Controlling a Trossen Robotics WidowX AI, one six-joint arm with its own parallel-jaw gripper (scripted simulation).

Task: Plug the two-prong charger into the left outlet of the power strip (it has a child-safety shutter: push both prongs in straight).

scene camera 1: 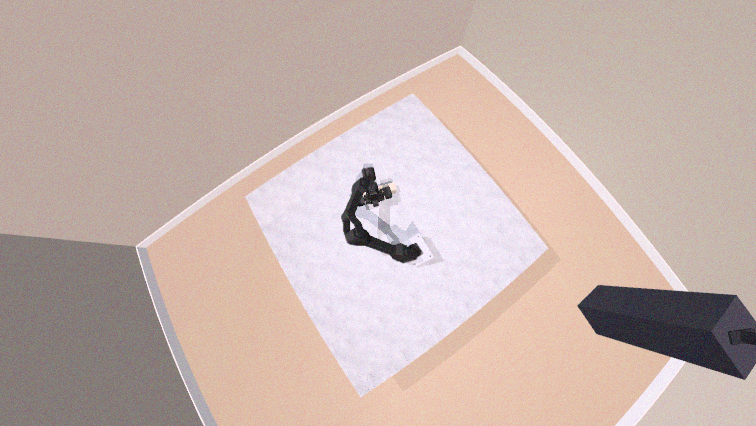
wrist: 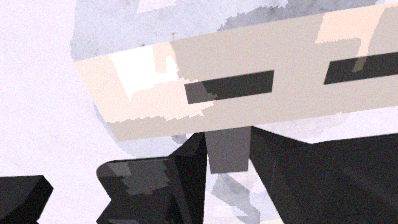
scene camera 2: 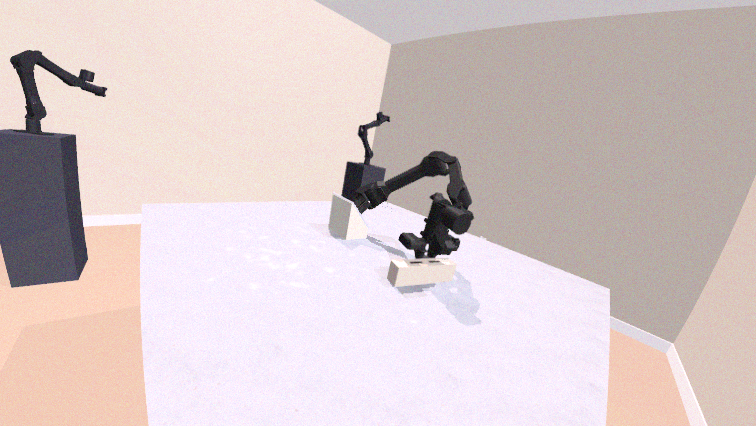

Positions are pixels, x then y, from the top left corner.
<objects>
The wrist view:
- my gripper: 221, 128
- grey charger: 228, 150
</objects>
